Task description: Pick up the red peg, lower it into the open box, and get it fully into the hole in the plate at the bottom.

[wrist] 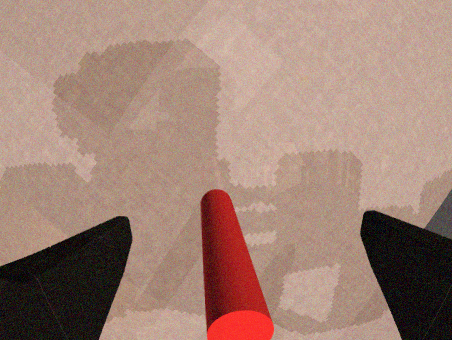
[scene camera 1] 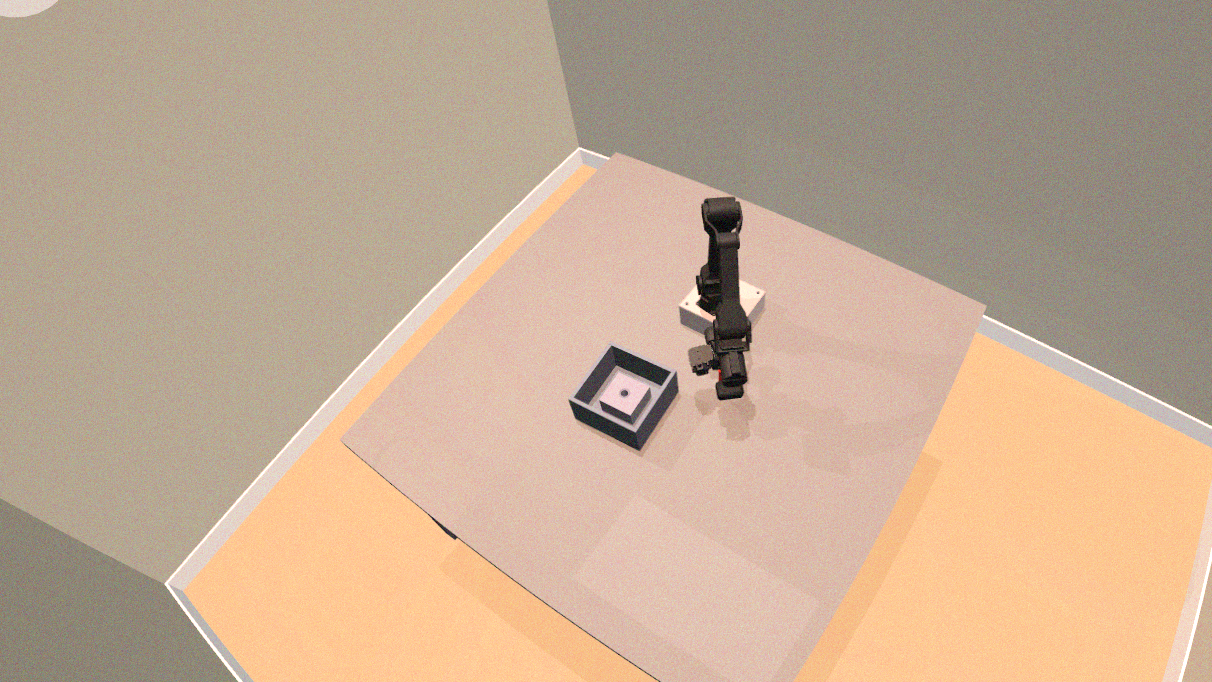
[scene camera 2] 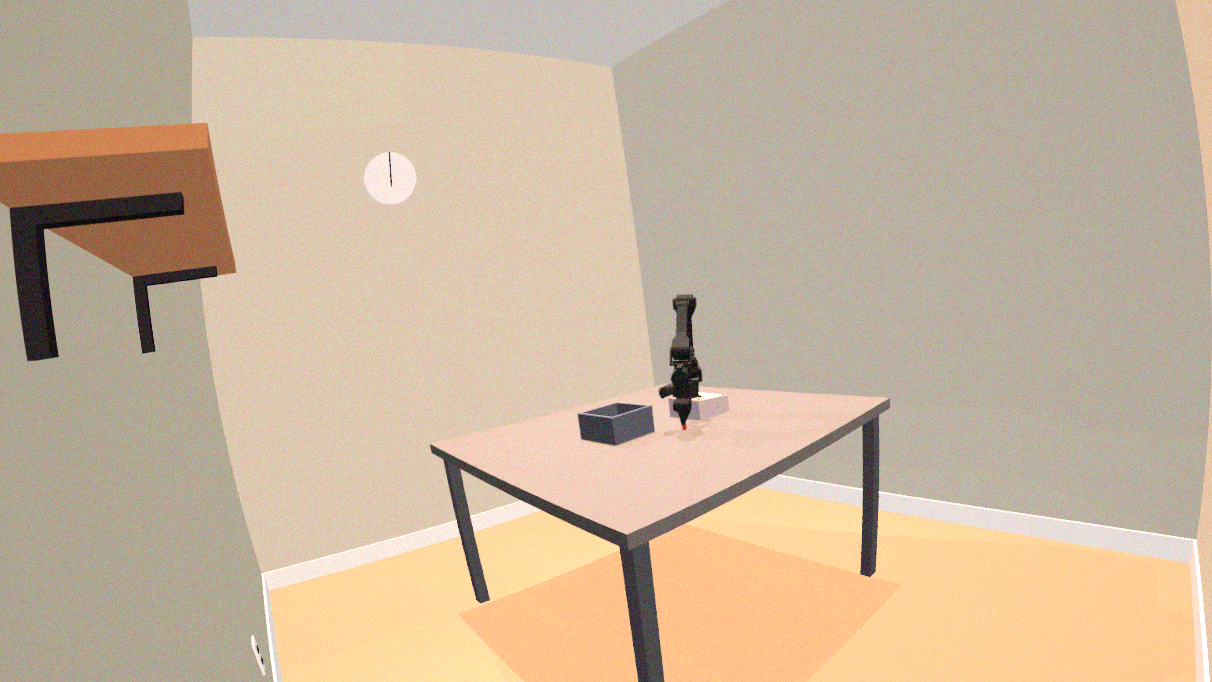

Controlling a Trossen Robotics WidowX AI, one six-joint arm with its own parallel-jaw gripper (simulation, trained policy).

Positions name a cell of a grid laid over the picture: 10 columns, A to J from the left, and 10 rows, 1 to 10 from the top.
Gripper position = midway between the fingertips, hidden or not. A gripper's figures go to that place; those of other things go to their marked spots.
Labels:
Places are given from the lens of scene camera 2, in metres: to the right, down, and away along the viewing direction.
my gripper (scene camera 2: F7): 0.28, 0.28, 1.96
dark grey box (scene camera 2: F7): 0.03, 0.28, 1.86

